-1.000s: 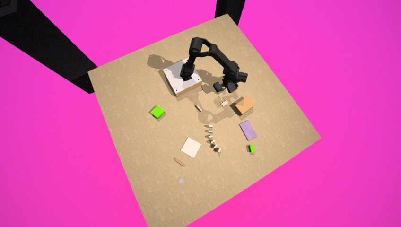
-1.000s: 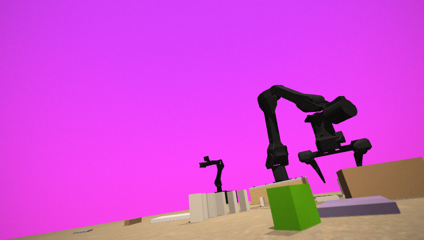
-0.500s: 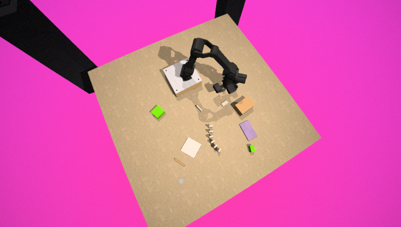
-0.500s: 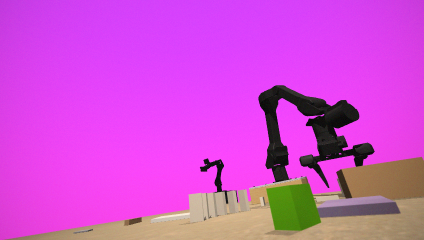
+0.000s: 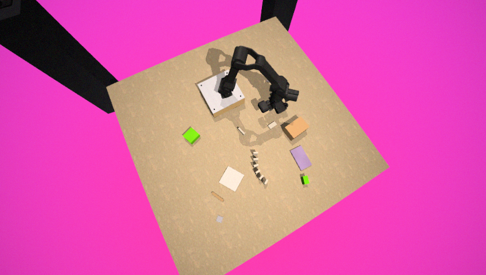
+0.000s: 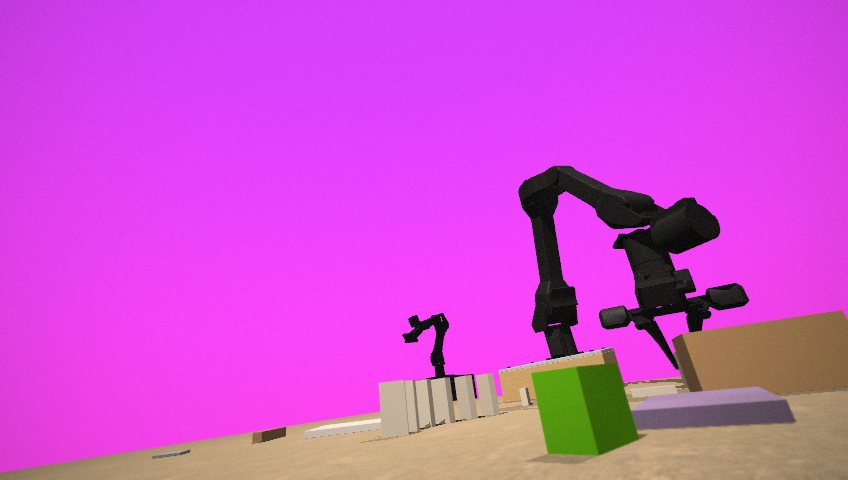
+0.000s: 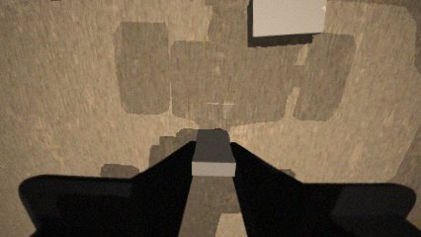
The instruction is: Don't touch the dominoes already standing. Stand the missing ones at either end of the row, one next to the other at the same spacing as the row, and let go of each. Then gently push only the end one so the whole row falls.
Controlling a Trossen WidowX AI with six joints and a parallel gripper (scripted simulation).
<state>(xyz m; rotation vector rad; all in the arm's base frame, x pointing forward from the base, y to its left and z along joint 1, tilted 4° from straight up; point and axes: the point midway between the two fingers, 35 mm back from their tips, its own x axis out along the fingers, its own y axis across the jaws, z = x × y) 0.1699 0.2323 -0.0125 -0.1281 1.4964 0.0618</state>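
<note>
The orange box is 17 cm ahead of my gripper tip and 8 cm to the left of it. The rest, counted from my gripper tip: white tile (37 cm to the right, 30 cm ahead, 2 cm below); then purple slab (34 cm ahead, 4 cm to the left, 2 cm below); then small green cube (46 cm ahead, 1 cm below).
</note>
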